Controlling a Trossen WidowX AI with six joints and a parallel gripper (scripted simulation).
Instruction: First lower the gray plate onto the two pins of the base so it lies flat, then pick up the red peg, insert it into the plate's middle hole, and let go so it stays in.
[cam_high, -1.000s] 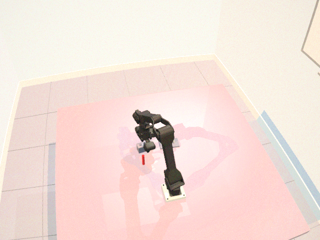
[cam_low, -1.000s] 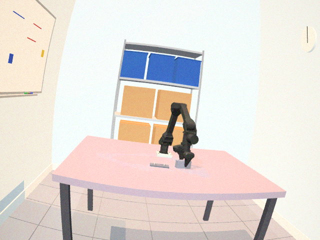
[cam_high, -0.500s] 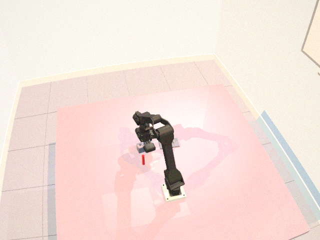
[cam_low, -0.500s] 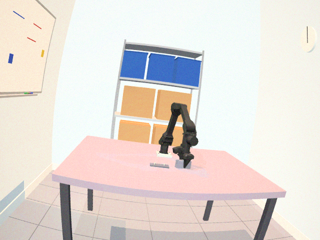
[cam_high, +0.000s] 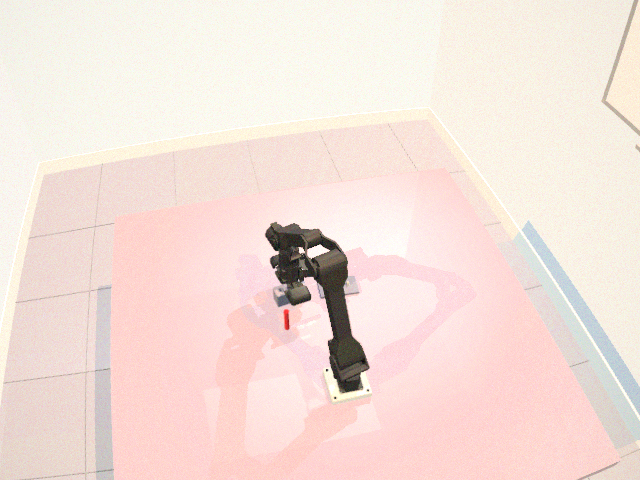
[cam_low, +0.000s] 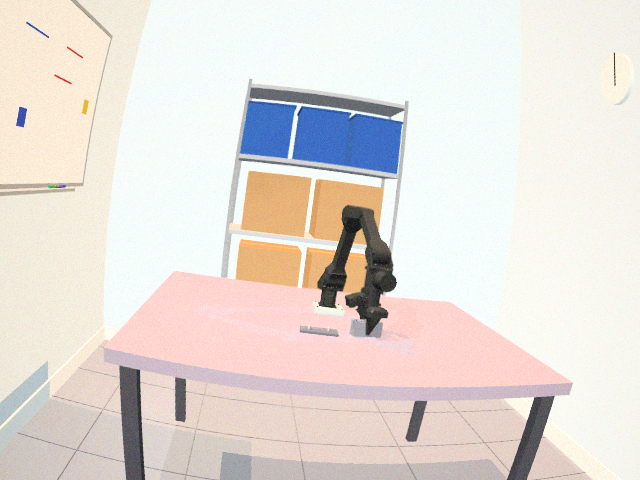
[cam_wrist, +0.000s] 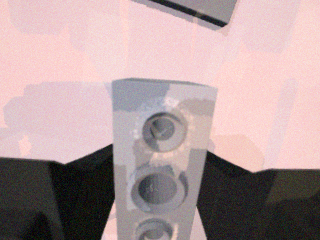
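Now: gripper tip 150 mm to the left of the flat gray base and 10 mm short of it. Also, from my gripper tip: gray plate 30 mm above; red peg 110 mm behind, 30 mm to the left, 30 mm above.
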